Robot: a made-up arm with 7 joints.
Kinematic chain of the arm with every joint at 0, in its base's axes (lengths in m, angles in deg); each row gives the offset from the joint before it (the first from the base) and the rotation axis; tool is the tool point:
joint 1: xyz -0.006 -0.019 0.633 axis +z
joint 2: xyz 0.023 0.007 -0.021 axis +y
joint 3: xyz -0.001 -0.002 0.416 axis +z
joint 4: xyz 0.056 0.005 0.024 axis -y
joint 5: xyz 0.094 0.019 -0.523 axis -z
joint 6: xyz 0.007 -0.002 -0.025 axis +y
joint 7: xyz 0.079 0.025 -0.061 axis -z
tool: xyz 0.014 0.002 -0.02
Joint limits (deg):
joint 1: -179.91..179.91
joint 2: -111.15..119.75
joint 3: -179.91..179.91
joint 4: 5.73..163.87
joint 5: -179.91..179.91
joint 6: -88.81..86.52
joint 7: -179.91..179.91
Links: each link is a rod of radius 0.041 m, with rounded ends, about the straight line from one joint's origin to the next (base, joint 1, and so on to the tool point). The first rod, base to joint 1, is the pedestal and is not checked.
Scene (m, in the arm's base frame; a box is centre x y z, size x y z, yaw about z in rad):
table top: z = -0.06
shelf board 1: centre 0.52 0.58 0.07 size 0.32 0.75 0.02 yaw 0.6
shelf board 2: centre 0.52 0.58 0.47 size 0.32 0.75 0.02 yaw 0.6
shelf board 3: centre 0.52 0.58 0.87 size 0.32 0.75 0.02 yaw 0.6
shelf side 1: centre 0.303 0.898 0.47 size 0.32 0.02 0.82 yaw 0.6
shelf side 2: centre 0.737 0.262 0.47 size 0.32 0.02 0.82 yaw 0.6
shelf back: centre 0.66 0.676 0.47 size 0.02 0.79 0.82 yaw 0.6
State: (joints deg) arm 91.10 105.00 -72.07 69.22 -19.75 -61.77 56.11
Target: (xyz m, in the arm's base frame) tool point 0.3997 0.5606 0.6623
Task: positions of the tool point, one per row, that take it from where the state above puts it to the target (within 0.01 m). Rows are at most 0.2 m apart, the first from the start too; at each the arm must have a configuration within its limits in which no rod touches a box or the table.
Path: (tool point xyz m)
1: 0.4403 0.3193 0.2421
2: 0.3402 0.2507 0.2471
3: 0.3460 0.3477 0.3776
4: 0.3090 0.4199 0.5196
5: 0.2424 0.4530 0.6623
6: 0.3185 0.5128 0.6645
7: 0.3997 0.5606 0.6622

